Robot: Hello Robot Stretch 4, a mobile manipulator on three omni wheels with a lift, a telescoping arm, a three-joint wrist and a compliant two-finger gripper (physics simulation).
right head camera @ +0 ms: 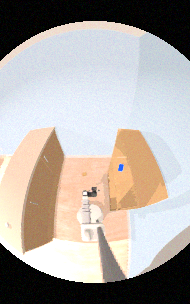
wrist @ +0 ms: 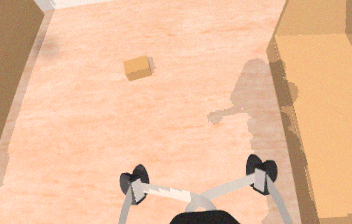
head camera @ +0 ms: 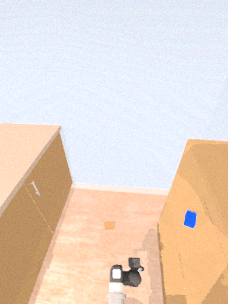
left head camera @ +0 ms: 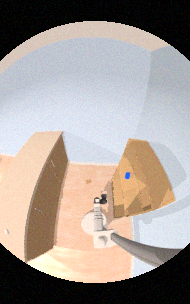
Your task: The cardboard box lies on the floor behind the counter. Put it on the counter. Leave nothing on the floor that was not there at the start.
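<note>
The small cardboard box lies on the floor between the counter on the left and a wooden shelf unit on the right. In the wrist view it is left of centre in the upper half, apart from both pieces of furniture. My gripper is open, with its two dark fingertips wide apart and bare floor showing between them. It points down over the floor, nearer to me than the box, and touches nothing.
The wooden shelf unit stands close on the right of the gripper, with a blue block in it. The counter's handled side faces the aisle. A wall closes the far end behind the box.
</note>
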